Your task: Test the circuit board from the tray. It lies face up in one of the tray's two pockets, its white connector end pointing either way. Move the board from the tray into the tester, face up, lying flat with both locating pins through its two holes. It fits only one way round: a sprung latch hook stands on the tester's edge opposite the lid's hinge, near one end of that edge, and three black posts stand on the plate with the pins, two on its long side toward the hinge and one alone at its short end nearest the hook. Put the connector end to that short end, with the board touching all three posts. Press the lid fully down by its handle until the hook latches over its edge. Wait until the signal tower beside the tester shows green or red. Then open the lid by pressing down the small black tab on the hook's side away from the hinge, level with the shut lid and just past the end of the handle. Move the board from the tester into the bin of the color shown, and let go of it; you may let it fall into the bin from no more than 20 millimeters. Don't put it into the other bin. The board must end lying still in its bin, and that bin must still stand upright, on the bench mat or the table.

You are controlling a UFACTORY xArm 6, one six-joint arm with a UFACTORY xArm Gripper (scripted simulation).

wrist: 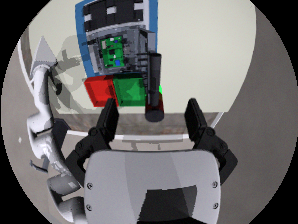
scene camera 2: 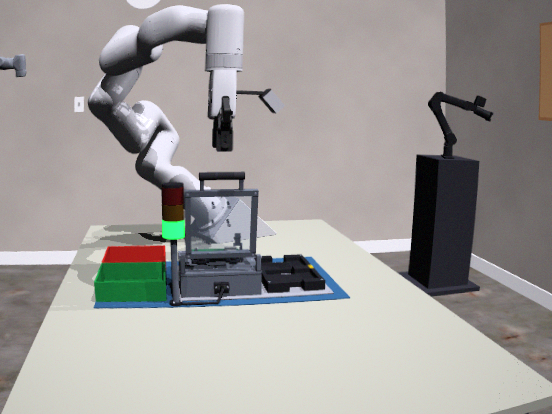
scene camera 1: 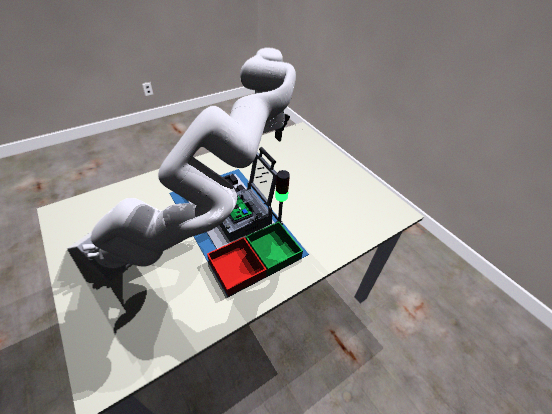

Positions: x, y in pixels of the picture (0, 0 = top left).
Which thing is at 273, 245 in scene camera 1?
A green bin.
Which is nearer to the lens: the green bin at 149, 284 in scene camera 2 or the red bin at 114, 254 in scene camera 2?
The green bin.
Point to a grey tester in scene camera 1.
At 227, 232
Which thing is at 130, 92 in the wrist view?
A green bin.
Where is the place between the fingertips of my gripper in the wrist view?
151, 106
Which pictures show the green bin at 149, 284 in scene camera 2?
The wrist view, scene camera 2 and scene camera 1: all of them.
